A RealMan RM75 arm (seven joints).
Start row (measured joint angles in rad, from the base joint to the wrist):
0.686, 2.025, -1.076, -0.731, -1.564, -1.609, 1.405
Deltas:
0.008, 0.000, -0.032, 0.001, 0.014, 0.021, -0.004
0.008, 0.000, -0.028, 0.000, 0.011, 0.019, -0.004
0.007, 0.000, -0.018, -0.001, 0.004, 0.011, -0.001
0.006, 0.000, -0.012, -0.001, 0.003, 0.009, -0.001
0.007, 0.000, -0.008, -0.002, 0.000, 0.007, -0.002
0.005, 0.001, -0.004, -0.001, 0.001, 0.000, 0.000
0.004, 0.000, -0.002, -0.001, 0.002, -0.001, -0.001
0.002, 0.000, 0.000, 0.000, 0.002, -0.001, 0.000
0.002, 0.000, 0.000, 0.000, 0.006, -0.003, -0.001
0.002, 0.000, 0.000, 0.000, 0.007, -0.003, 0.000
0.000, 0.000, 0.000, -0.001, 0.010, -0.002, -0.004
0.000, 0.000, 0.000, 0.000, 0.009, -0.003, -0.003
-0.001, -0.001, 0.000, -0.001, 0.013, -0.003, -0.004
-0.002, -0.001, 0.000, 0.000, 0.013, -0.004, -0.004
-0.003, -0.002, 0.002, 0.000, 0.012, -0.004, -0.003
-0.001, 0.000, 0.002, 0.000, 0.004, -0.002, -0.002
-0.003, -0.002, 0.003, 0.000, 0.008, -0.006, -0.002
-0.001, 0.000, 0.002, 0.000, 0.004, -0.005, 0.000
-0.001, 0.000, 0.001, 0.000, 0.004, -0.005, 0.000
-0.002, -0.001, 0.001, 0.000, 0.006, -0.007, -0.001
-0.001, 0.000, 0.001, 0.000, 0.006, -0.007, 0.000
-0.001, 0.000, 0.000, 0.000, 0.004, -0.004, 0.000
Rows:
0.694, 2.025, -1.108, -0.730, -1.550, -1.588, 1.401
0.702, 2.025, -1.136, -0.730, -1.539, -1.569, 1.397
0.709, 2.025, -1.154, -0.731, -1.535, -1.558, 1.396
0.715, 2.025, -1.166, -0.732, -1.532, -1.549, 1.395
0.722, 2.025, -1.174, -0.734, -1.532, -1.542, 1.393
0.727, 2.026, -1.178, -0.735, -1.531, -1.542, 1.393
0.731, 2.026, -1.180, -0.736, -1.529, -1.543, 1.392
0.733, 2.026, -1.180, -0.736, -1.527, -1.544, 1.392
0.735, 2.026, -1.180, -0.736, -1.521, -1.547, 1.391
0.737, 2.026, -1.180, -0.736, -1.514, -1.550, 1.391
0.737, 2.026, -1.180, -0.737, -1.504, -1.552, 1.387
0.737, 2.026, -1.180, -0.737, -1.495, -1.555, 1.384
0.736, 2.025, -1.180, -0.738, -1.482, -1.558, 1.380
0.734, 2.024, -1.180, -0.738, -1.469, -1.562, 1.376
0.731, 2.022, -1.178, -0.738, -1.457, -1.566, 1.373
0.730, 2.022, -1.176, -0.738, -1.453, -1.568, 1.371
0.727, 2.020, -1.173, -0.738, -1.445, -1.574, 1.369
0.726, 2.020, -1.171, -0.738, -1.441, -1.579, 1.369
0.725, 2.020, -1.170, -0.738, -1.437, -1.584, 1.369
0.723, 2.019, -1.169, -0.738, -1.431, -1.591, 1.368
0.722, 2.019, -1.168, -0.738, -1.425, -1.598, 1.368
0.721, 2.019, -1.168, -0.738, -1.421, -1.602, 1.368

